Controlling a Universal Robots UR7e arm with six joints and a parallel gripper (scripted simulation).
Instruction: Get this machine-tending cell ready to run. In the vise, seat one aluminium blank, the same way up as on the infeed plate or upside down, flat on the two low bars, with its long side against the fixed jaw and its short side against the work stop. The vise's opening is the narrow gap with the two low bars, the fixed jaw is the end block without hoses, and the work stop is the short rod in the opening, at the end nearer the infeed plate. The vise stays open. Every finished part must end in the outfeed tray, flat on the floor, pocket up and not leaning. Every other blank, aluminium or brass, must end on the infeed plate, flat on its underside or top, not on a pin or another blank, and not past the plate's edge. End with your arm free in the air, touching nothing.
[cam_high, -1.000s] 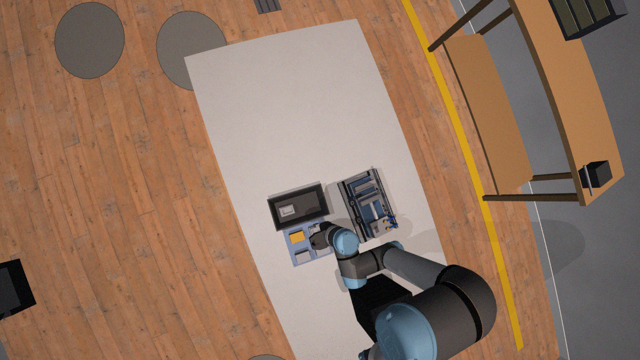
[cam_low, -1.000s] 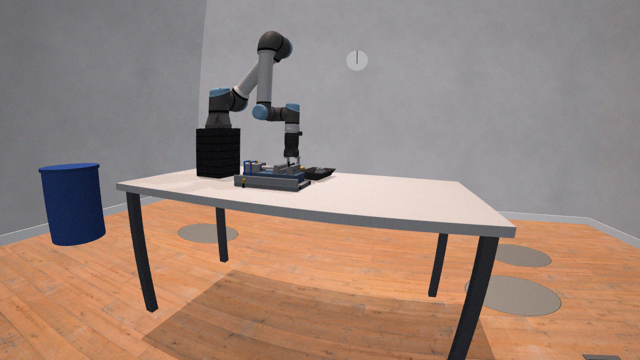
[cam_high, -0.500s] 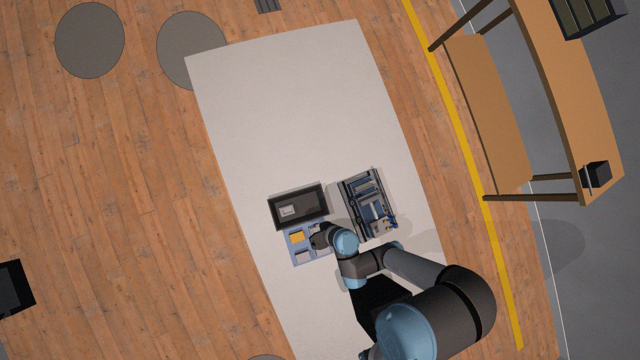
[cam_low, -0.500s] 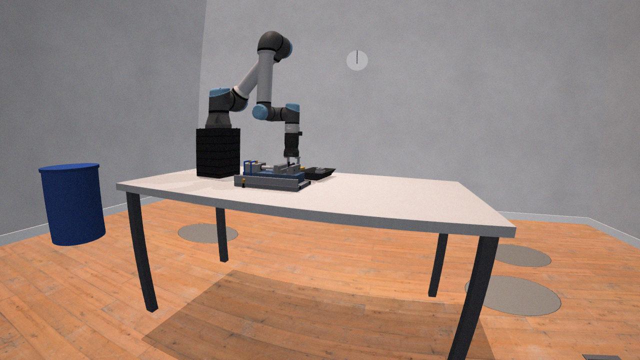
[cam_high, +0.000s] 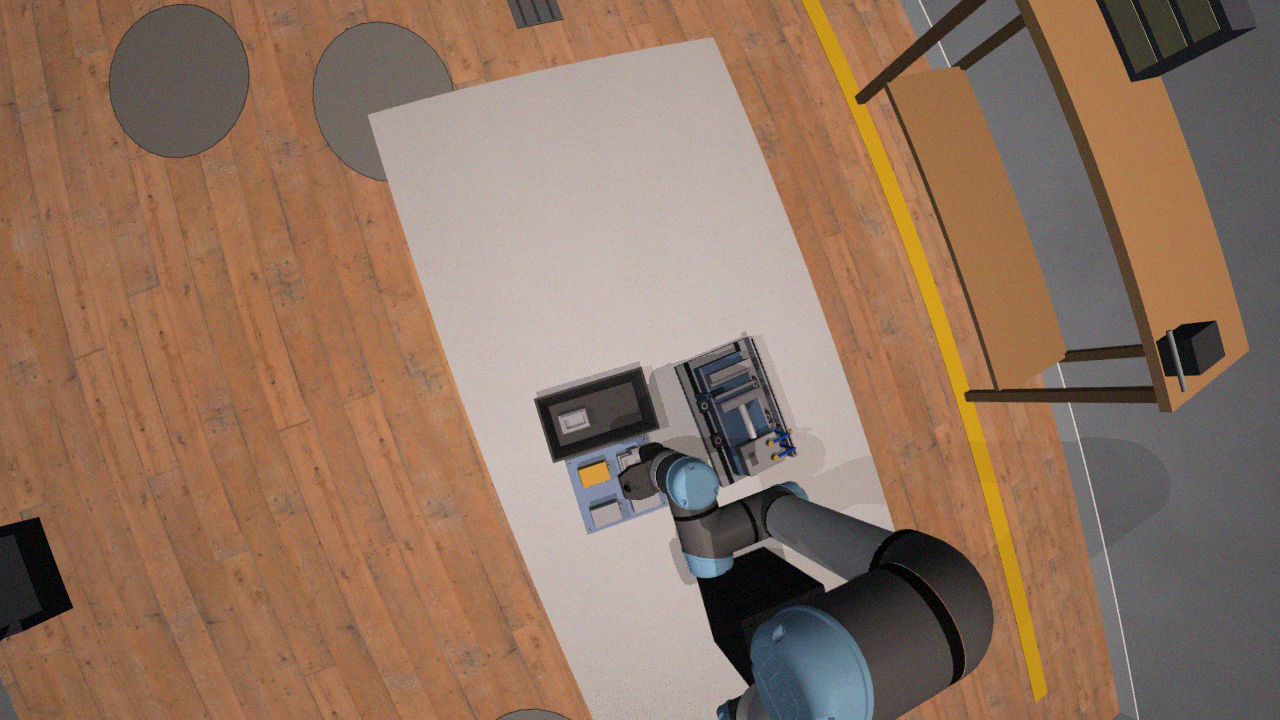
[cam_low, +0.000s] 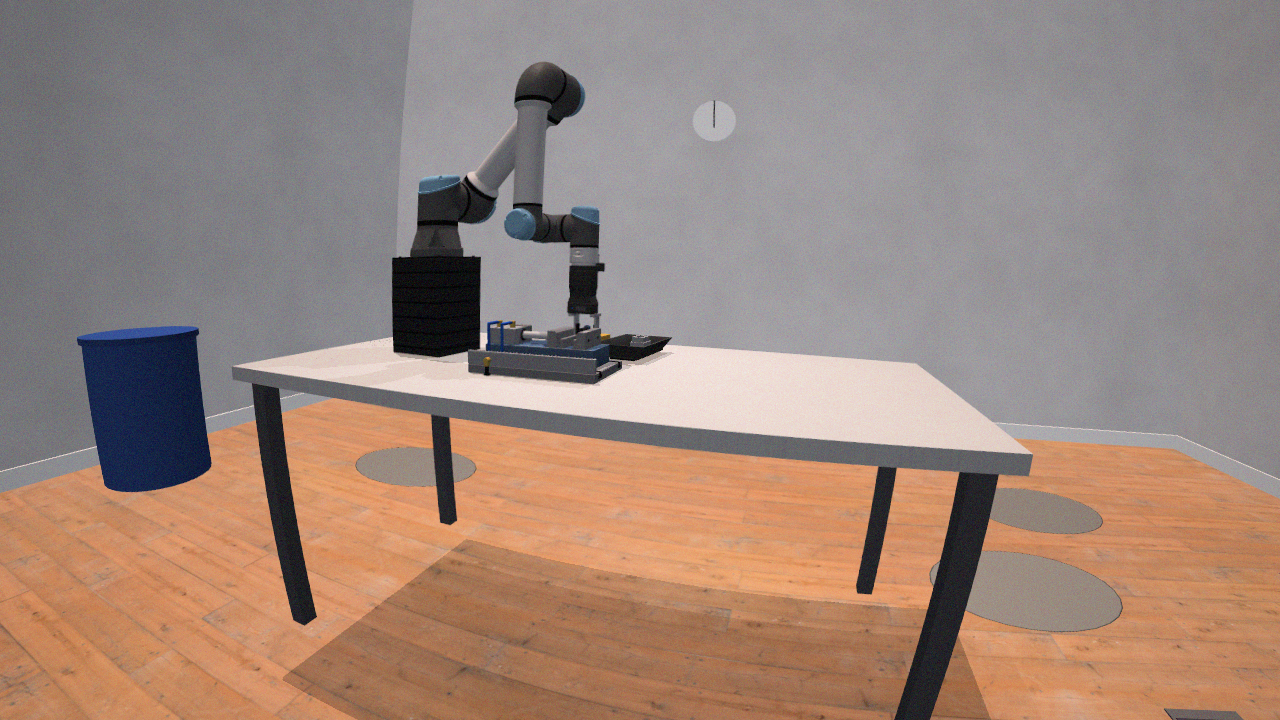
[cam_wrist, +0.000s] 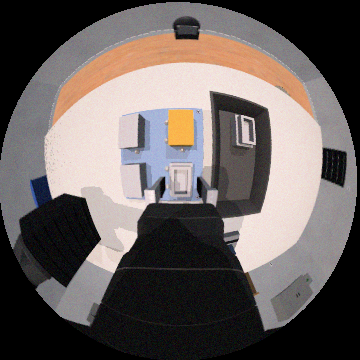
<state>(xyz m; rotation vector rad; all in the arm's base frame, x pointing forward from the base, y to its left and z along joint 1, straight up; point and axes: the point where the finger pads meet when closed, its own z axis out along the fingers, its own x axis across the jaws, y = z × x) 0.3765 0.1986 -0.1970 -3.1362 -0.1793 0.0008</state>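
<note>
Now: hand 9 cm to the right of the brass blank, 4 cm above it and 1 cm past it. Also, from my hand: vise 25 cm to the right, 6 cm ahead, 2 cm below.
</note>
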